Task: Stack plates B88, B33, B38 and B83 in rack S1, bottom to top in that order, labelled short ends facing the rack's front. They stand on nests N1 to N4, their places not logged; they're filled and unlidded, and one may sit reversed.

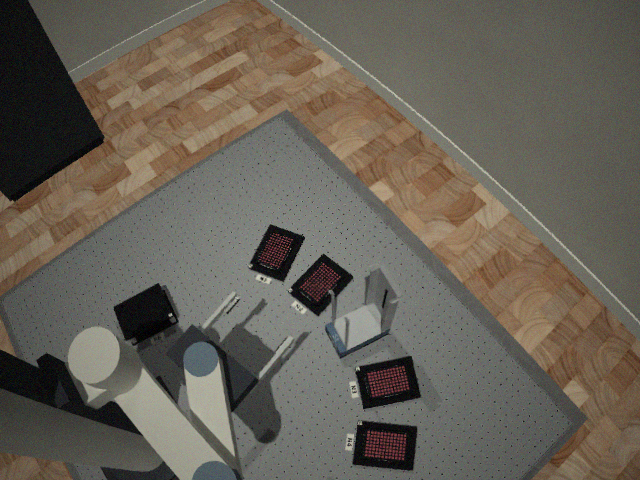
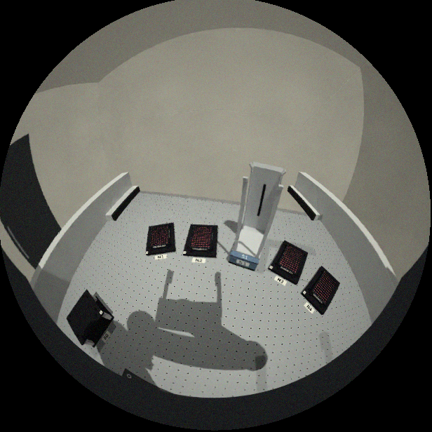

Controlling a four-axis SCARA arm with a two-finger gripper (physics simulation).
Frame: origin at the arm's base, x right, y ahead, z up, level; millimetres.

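Where they show: gripper, fingertip midpoint: (image 1: 263,315); arm's base at its link origin: (image 1: 146,446).
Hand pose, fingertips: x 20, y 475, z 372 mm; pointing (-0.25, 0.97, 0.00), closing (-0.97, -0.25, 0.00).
Each offset is from my fingertips to the top centre of the thing. "spot": to the spot under its first point. Level surfaces: height alone.
Four black plates with red-filled wells stand on the nests: one at N1 {dz -333, dx -279, dy +186 mm} (image 1: 276,251) (image 2: 160,238), one at N2 {dz -333, dx -108, dy +228 mm} (image 1: 320,283) (image 2: 202,238), one at N3 {dz -333, dx +248, dy +189 mm} (image 1: 388,381) (image 2: 289,261) and one at N4 {dz -333, dx +381, dy +69 mm} (image 1: 385,445) (image 2: 321,289). Their plate numbers are too small to read. Rack S1 {spot: dz -310, dx +73, dy +141 mm} (image 1: 335,342) (image 2: 244,259), with a blue front and tall pale walls, stands between N2 and N3; its pale floor shows without a plate. My gripper (image 1: 262,319) (image 2: 213,176) is open and empty, above the board in front of N2 and the rack, its fingers wide apart.
A black box-like stand (image 1: 144,312) (image 2: 89,317) with a small pale tag stands at the left of the perforated grey board {dz -359 mm} (image 1: 310,191) (image 2: 240,385). The rack's walls rise well above the plates. A tall black block (image 1: 41,103) stands off the board at upper left.
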